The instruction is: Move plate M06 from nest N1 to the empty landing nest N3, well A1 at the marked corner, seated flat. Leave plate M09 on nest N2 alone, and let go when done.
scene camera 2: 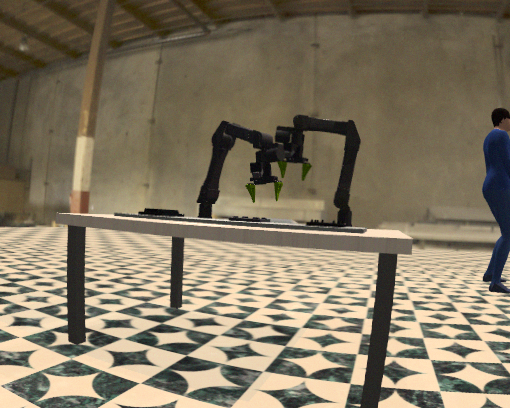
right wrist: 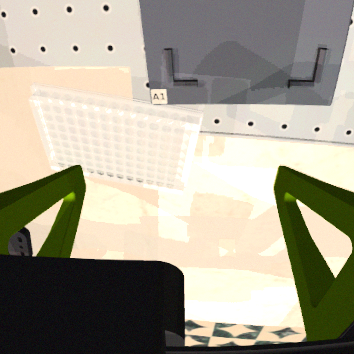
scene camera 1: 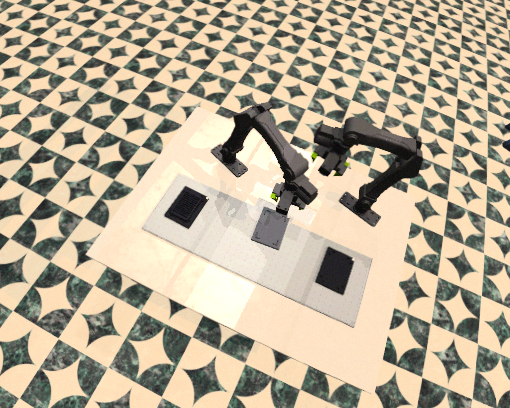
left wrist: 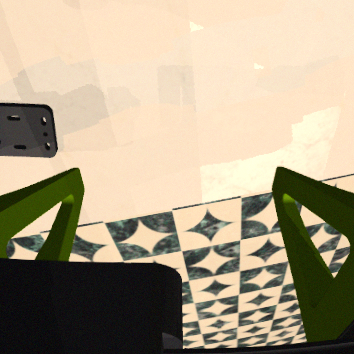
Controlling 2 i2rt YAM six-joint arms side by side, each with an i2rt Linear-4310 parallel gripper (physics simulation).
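A clear well plate (right wrist: 117,137) (scene camera 1: 306,216) lies skewed off the nests, at the board's back edge beside the grey middle nest (scene camera 1: 270,228) (right wrist: 240,30). That nest is bare, with corner brackets and an A1 label (right wrist: 158,96). A black plate (scene camera 1: 186,206) (scene camera 2: 161,212) sits on the nest at the picture's left. A black nest (scene camera 1: 335,270) with corner posts is at the right; its plate markings are unreadable. My right gripper (scene camera 1: 288,201) (scene camera 2: 265,201) (right wrist: 179,175) is open and empty above the clear plate's area. My left gripper (scene camera 1: 330,161) (scene camera 2: 294,178) (left wrist: 177,177) is open and empty, higher and farther back.
The perforated board (scene camera 1: 232,250) carries the three nests on the table (scene camera 1: 165,265). The two grippers are fairly close together in both scene views. A dark arm base (left wrist: 27,130) shows in the left wrist view. A person in blue (scene camera 2: 497,185) stands beyond the table at the right.
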